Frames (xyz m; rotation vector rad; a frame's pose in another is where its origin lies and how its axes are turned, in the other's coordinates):
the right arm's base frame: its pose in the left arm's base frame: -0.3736 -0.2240 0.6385 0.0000 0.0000 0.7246
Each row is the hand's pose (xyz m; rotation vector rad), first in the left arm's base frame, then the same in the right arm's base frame.
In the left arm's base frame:
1: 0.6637 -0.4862 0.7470 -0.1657 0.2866 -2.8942
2: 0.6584 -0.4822 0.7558 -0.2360 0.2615 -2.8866
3: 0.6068 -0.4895 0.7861 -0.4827 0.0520 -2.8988
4: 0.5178 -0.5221 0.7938 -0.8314 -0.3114 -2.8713
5: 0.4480 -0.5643 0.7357 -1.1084 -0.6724 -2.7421
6: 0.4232 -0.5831 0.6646 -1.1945 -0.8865 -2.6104
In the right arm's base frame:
1: 0.6029 -0.8839 0.1085 0.0497 -0.3044 2.6322
2: 0.6016 -0.8774 0.1173 0.1196 -0.3067 2.6354
3: 0.5581 -0.8486 0.1476 0.3983 -0.2021 2.5912
4: 0.4699 -0.8141 0.1553 0.7925 -0.0031 2.4616
5: 0.3896 -0.7994 0.0972 1.1314 0.2094 2.3275
6: 0.3586 -0.7970 0.0261 1.2985 0.3680 2.2810

